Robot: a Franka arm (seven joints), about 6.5 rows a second.
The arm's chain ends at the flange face. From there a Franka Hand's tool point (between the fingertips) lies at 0.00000 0.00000 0.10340 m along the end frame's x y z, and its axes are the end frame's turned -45 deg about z.
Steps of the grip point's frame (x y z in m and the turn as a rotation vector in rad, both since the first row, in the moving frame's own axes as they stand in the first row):
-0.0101, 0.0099, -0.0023, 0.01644, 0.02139, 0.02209
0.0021, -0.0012, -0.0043, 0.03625, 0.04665, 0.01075
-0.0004, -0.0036, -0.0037, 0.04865, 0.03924, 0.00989
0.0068, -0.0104, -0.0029, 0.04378, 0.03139, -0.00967
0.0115, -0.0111, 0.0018, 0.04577, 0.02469, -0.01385
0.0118, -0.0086, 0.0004, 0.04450, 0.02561, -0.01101
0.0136, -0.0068, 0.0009, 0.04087, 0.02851, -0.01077
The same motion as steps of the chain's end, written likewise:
-0.0005, 0.0169, -0.0023, 0.02675, 0.00350, 0.02209
-0.0002, 0.0037, -0.0041, 0.05862, 0.00735, 0.01075
-0.0022, 0.0042, -0.0035, 0.06215, -0.00665, 0.00989
-0.0016, -0.0067, -0.0028, 0.05315, -0.00876, -0.00967
0.0019, -0.0108, 0.0019, 0.04982, -0.01491, -0.01385
0.0037, -0.0093, 0.0005, 0.04958, -0.01336, -0.01101
0.0057, -0.0094, 0.0010, 0.04906, -0.00874, -0.01077

